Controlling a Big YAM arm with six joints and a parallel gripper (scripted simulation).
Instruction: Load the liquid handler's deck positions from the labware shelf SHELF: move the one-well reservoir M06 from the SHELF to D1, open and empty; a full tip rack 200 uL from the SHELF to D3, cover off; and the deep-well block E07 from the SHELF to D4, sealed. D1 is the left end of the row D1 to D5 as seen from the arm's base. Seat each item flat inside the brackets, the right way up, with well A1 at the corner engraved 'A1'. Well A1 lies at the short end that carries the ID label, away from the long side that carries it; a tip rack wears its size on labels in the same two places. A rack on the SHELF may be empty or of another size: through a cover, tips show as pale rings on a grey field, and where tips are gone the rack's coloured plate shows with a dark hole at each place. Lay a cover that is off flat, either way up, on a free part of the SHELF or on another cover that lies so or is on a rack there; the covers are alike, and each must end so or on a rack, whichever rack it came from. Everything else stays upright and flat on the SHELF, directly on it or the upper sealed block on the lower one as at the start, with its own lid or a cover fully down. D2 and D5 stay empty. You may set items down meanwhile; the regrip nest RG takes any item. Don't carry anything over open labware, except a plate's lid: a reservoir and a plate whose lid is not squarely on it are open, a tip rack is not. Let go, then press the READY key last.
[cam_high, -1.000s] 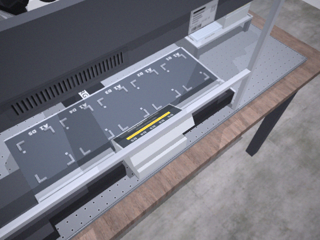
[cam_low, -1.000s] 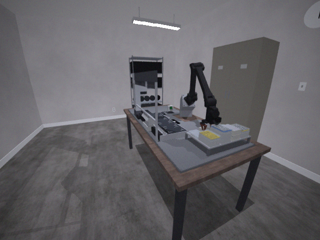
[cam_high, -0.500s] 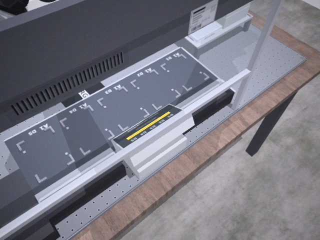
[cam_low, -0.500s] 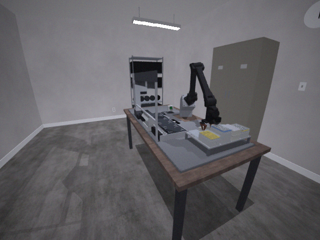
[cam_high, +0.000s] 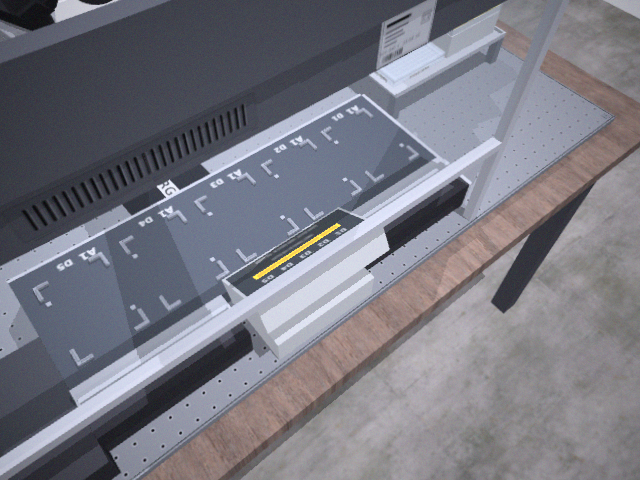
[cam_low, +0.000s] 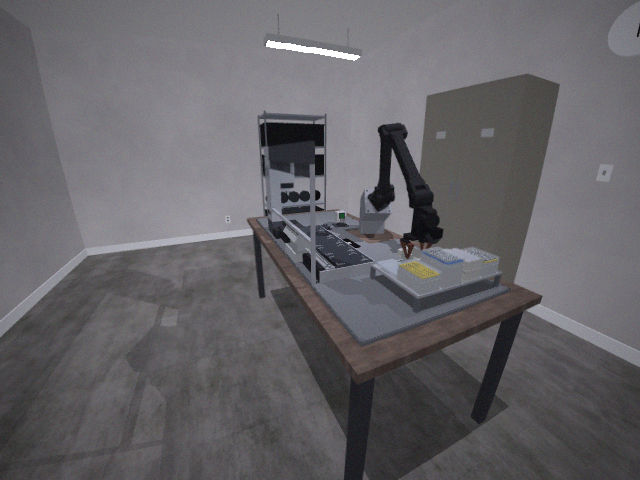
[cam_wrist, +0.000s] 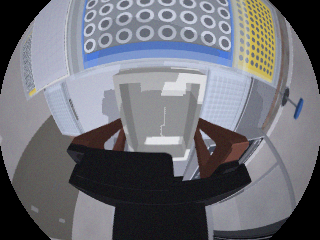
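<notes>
Now: hand 60 mm to the right of the shelf, 60 mm past it and 50 mm above it. From my hand the other things lie so: sealed deep-well block: 130 mm to the left, 120 mm behind, 20 mm above; then clear flat plate: 110 mm ahead, 30 mm below, 10 mm to the left; then white one-well reservoir: 10 mm below.
</notes>
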